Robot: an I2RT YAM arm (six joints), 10 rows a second.
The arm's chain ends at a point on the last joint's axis. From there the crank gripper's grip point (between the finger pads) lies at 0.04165 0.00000 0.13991 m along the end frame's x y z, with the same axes.
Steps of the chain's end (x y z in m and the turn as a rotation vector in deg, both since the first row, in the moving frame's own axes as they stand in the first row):
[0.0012, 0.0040, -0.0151, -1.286, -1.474, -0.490]
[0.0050, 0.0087, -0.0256, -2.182, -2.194, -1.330]
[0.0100, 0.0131, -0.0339, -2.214, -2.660, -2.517]
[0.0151, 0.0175, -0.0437, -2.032, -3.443, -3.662]
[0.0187, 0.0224, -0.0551, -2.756, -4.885, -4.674]
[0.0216, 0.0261, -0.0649, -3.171, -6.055, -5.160]
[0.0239, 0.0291, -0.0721, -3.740, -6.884, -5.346]
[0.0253, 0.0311, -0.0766, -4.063, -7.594, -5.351]
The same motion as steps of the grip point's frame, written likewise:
[-0.0024, 0.0068, -0.0141, -1.286, -1.474, -0.490]
[-0.0003, 0.0132, -0.0242, -2.182, -2.194, -1.330]
[0.0035, 0.0169, -0.0322, -2.214, -2.660, -2.517]
[0.0067, 0.0201, -0.0415, -2.032, -3.443, -3.662]
[0.0068, 0.0263, -0.0521, -2.756, -4.885, -4.674]
[0.0068, 0.0309, -0.0614, -3.171, -6.055, -5.160]
[0.0071, 0.0353, -0.0683, -3.740, -6.884, -5.346]
[0.0068, 0.0382, -0.0725, -4.063, -7.594, -5.351]

